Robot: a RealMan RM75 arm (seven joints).
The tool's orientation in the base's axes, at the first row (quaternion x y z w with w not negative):
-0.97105, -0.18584, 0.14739, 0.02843
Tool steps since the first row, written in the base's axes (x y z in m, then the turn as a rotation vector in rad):
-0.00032, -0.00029, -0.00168, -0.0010, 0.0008, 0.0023
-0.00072, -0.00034, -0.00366, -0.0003, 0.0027, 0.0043
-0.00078, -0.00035, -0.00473, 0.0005, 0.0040, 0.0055
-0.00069, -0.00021, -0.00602, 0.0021, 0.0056, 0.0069
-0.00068, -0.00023, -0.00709, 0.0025, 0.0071, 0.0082
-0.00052, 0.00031, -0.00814, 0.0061, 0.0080, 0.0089
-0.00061, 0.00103, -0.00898, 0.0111, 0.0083, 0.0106
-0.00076, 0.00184, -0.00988, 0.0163, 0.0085, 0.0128
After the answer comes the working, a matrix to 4 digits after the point.
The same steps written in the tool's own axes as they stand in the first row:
0.00007, 0.00034, 0.00170, -0.0012, -0.0013, -0.0019
0.00024, 0.00046, 0.00371, -0.0005, -0.0031, -0.0040
0.00048, 0.00057, 0.00475, 0.0004, -0.0041, -0.0054
0.00097, 0.00061, 0.00595, 0.0020, -0.0052, -0.0072
0.00127, 0.00075, 0.00697, 0.0026, -0.0066, -0.0086
0.00190, 0.00042, 0.00793, 0.0059, -0.0063, -0.0103
0.00231, -0.00018, 0.00876, 0.0100, -0.0050, -0.0134
0.00273, -0.00089, 0.00966, 0.0141, -0.0036, -0.0171

The tool's axes in the first row as the columns of a matrix, in the base's axes (rounded; the answer above uses it unrounded):
0.8875, 0.3525, -0.2968
0.3693, -0.9293, 0.0004
-0.2757, -0.1100, -0.9549

